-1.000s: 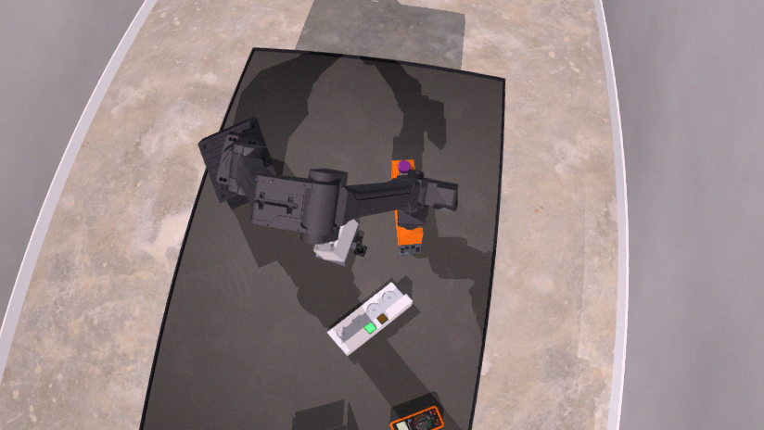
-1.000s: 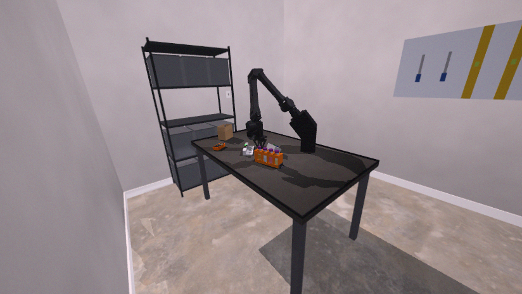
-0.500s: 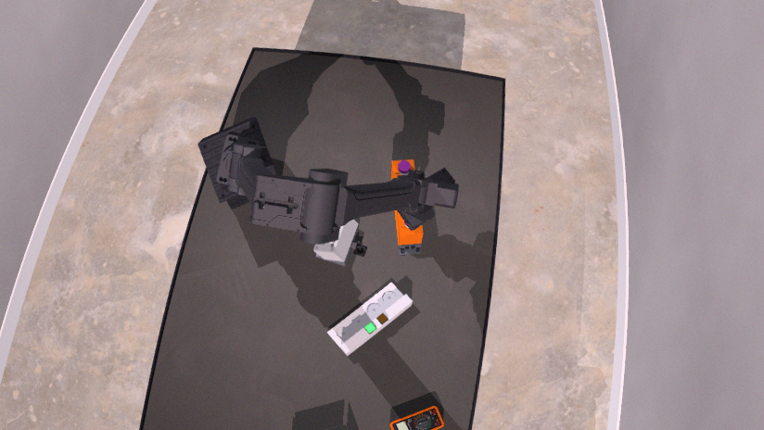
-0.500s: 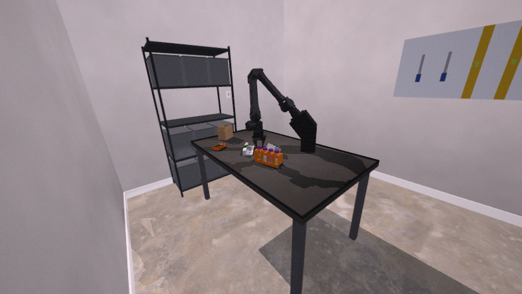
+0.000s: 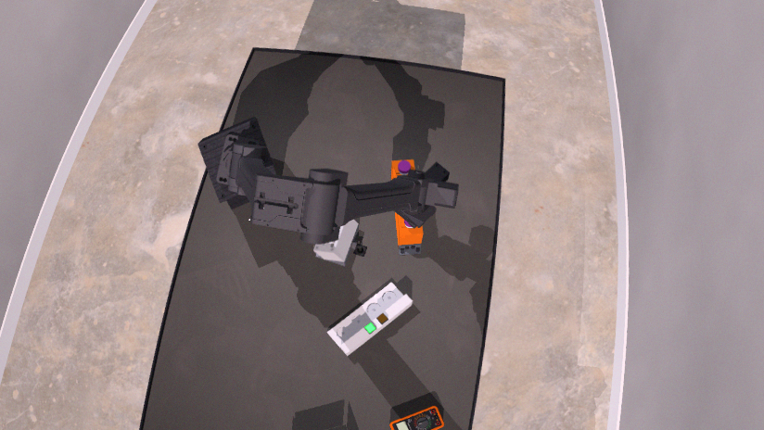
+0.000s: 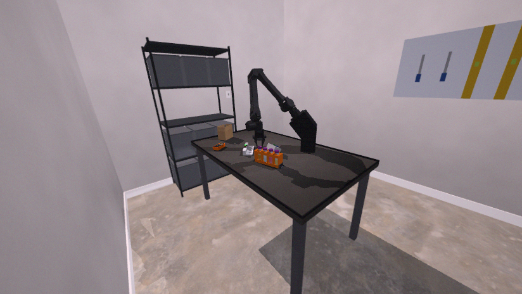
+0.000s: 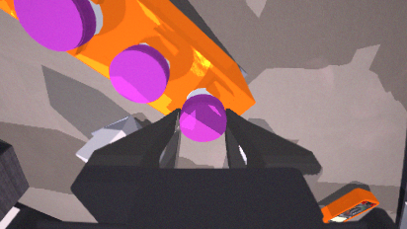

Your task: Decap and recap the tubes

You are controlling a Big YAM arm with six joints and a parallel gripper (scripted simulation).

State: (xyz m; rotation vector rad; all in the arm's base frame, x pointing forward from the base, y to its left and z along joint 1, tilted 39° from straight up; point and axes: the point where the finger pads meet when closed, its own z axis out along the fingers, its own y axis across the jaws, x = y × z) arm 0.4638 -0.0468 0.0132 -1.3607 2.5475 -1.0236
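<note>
My gripper is now right at the cap. The rest, counted from my hand: green key: 220 mm behind, 50 mm to the right, 50 mm below; then blue key: 210 mm behind, 50 mm below; then key housing: 200 mm behind, 60 mm below, 30 mm to the right.
</note>
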